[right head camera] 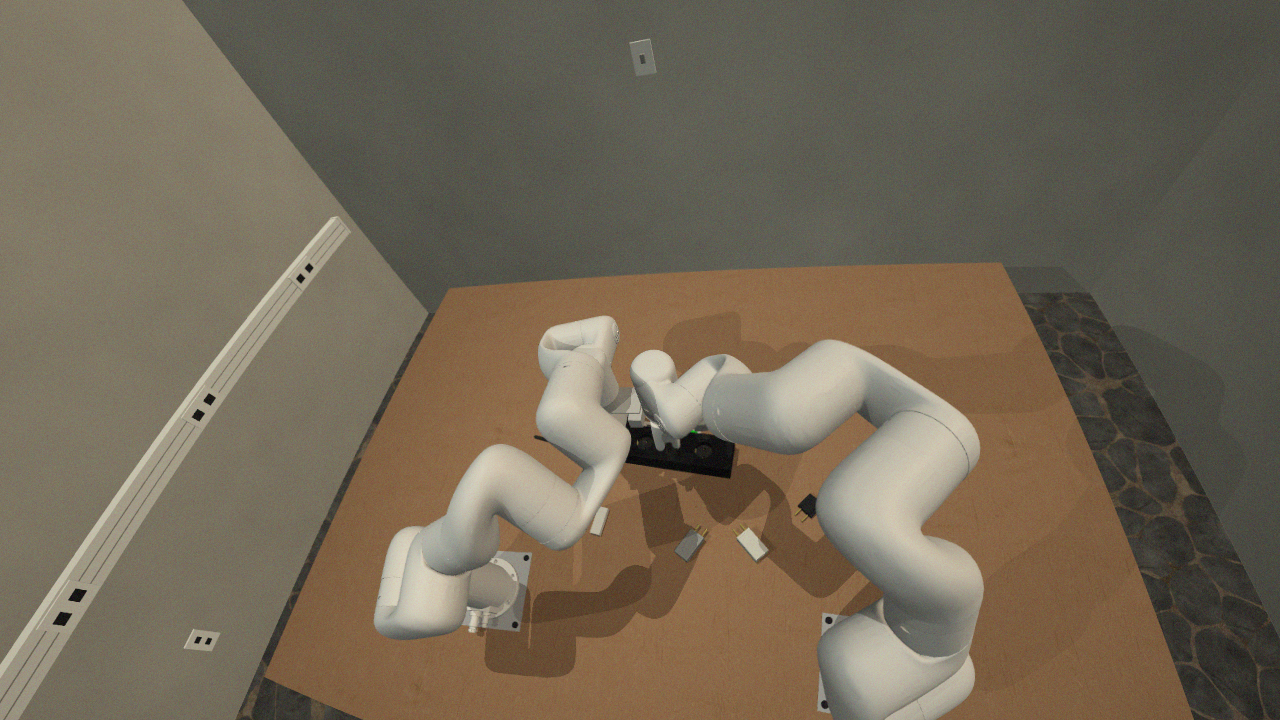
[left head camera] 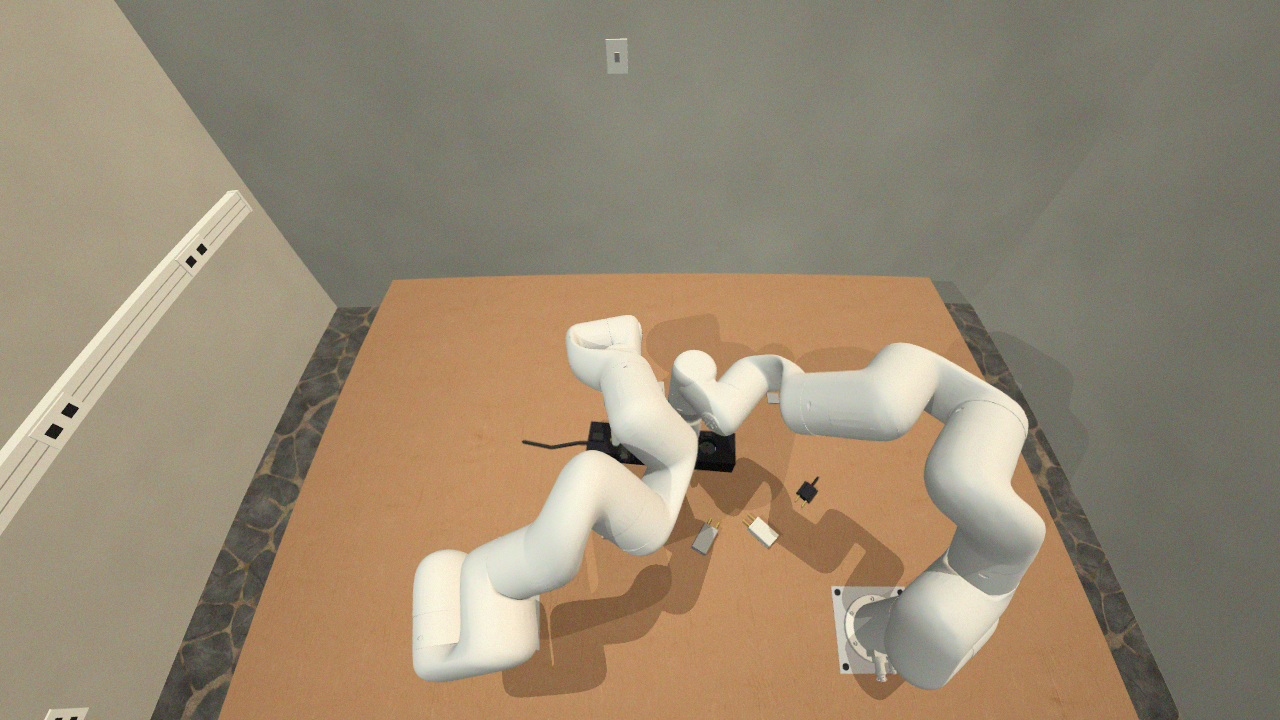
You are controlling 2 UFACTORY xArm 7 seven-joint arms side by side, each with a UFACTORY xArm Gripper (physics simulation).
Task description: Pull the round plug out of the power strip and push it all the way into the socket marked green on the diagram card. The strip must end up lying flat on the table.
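Places are measured from the left arm's base along level axes (x left, y ahead, z down), in metres.
Pixels of known places: left arm's base at its link origin: (right head camera: 492, 588); right arm's base at its link origin: (left head camera: 874, 628).
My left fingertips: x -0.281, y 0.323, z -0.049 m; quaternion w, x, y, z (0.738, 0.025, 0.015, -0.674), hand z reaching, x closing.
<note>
Ahead of a thing's pixels: the offset from my left fingertips to its top centre. "*": to the spot under its first point.
The black power strip {* dx -0.202, dy -0.054, dz +0.000 m} (left head camera: 720, 454) (right head camera: 698, 463) lies on the table under both wrists, its middle partly covered. A green mark {* dx -0.154, dy +0.035, dz +0.048 m} (right head camera: 694, 432) shows at its back edge in the right head view, where the card is mostly hidden by my right arm. My right gripper (right head camera: 665, 443) points down at the strip's middle, with its pale fingertips at the sockets. Whether they are open or shut on something is too small to tell. My left gripper is over the strip's left part, mostly hidden by its own arm, so its fingers cannot be read. The round plug cannot be made out in either view.
A grey plug {dx -0.148, dy -0.215, dz +0.027 m} (left head camera: 705, 538) (right head camera: 690, 543), a white plug {dx -0.261, dy -0.217, dz +0.027 m} (left head camera: 761, 531) (right head camera: 751, 543) and a black plug {dx -0.382, dy -0.155, dz +0.036 m} (left head camera: 808, 490) (right head camera: 807, 505) lie in front of the strip. A white block {dx +0.052, dy -0.171, dz +0.037 m} (right head camera: 598, 521) lies beside my left arm. The strip's cable {* dx +0.173, dy +0.023, dz +0.041 m} (left head camera: 553, 445) runs left.
</note>
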